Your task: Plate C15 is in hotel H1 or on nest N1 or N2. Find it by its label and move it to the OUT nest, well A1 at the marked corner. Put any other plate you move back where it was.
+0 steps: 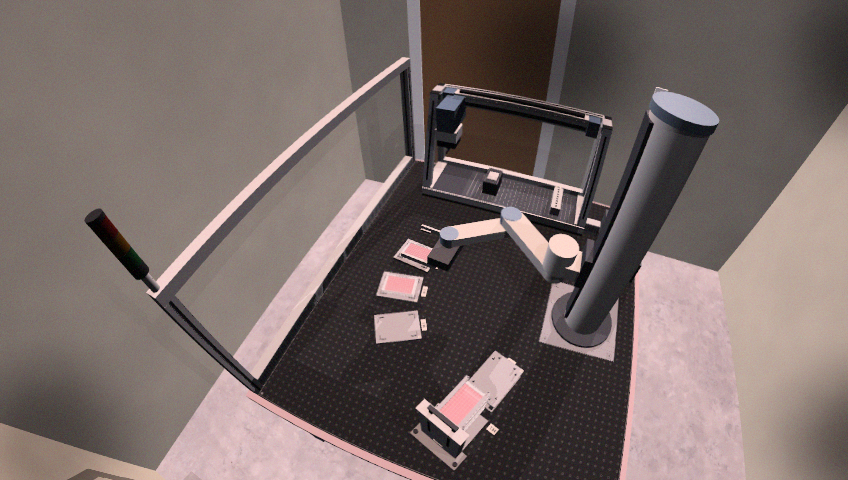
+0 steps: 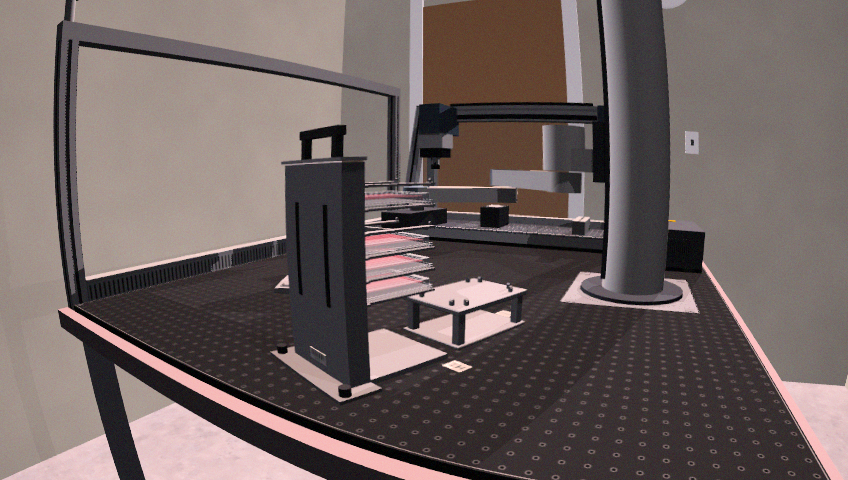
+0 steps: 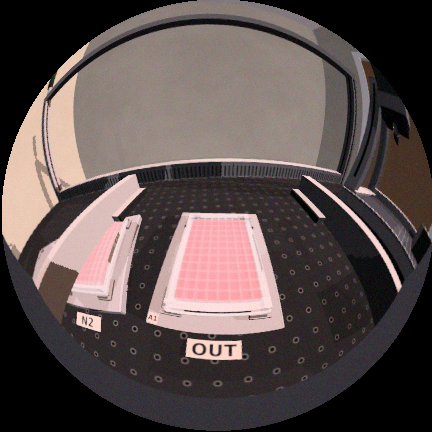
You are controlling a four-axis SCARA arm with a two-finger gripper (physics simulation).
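Seen in the pictures: gripper, fingertip midpoint: [image 1: 411, 239] [image 3: 218, 179]; arm's base, link origin: [image 1: 581, 320] [image 2: 631, 295].
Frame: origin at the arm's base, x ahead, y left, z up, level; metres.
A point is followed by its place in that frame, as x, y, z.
A pink-welled plate [image 1: 414, 249] {0.736, -0.085, 0.040} [image 3: 218, 260] {0.701, -0.075, 0.042} lies flat on the OUT nest [image 1: 399, 256] [image 3: 277, 320]; its label does not show. The A1 marker [image 3: 152, 317] {0.651, -0.012, 0.025} is at the nest's near left corner. My gripper [image 1: 416, 242] {0.740, -0.079, 0.104} [image 3: 218, 179] {0.740, -0.079, 0.104} is open and empty, above the OUT nest, with its fingers wide to either side and apart from the plate. Another plate [image 1: 398, 285] {0.722, 0.106, 0.036} [image 3: 100, 260] {0.702, 0.067, 0.037} sits on nest N2 [image 1: 380, 295] {0.772, 0.167, 0.024} [image 3: 117, 301] {0.661, 0.031, 0.025}; its label is too slanted to read. Nest N1 [image 1: 396, 327] {0.656, 0.274, 0.024} is empty. Hotel H1 [image 1: 440, 428] {0.355, 0.624, 0.280} [image 2: 324, 255] {0.332, 0.630, 0.171} holds several plates [image 2: 389, 240] {0.302, 0.537, 0.178}, labels not visible.
A raised platform [image 1: 496, 377] {0.261, 0.358, 0.073} [image 2: 467, 294] {0.261, 0.371, 0.073} stands beside the hotel. The arm's column [image 1: 642, 220] {0.008, 0.074, 0.605} [image 2: 636, 148] {0.005, 0.075, 0.323} stands at the right. A gantry machine [image 1: 517, 107] {0.463, -0.623, 0.493} [image 2: 523, 113] {0.433, -0.623, 0.476} is at the back, and a framed clear panel [image 1: 285, 172] {1.004, 0.206, 0.587} [image 2: 238, 65] {1.012, 0.196, 0.580} runs along the left edge.
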